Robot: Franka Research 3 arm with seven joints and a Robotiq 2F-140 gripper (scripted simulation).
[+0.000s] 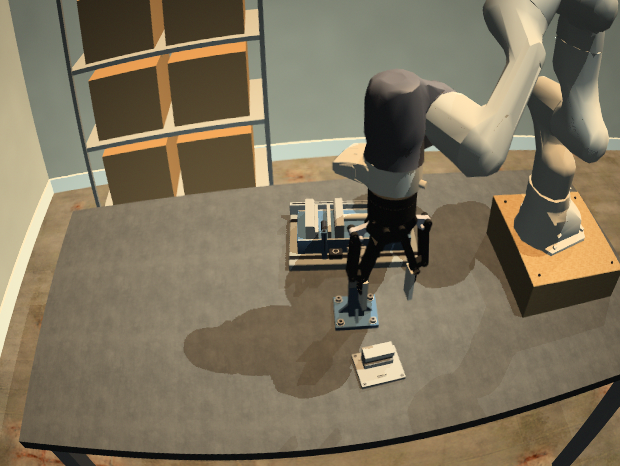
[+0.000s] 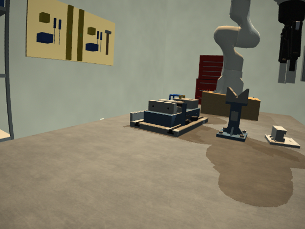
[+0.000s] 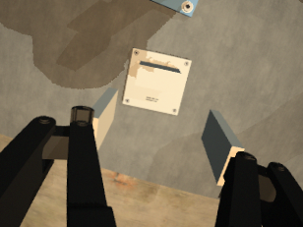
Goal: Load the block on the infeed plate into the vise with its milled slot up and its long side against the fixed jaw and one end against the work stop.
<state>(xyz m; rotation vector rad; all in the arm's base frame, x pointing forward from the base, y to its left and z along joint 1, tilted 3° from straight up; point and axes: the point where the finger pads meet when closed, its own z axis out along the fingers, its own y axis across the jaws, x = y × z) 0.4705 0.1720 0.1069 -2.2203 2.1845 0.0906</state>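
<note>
Now: the part 10 mm to the left of my hand and 190 mm below it. Also, from my hand: infeed plate: 20 mm to the left, 210 mm below; work stop rod: 40 mm ahead, 330 mm to the right, 130 mm below; cylinder rod: 60 mm behind, 360 mm to the right, 140 mm below.
</note>
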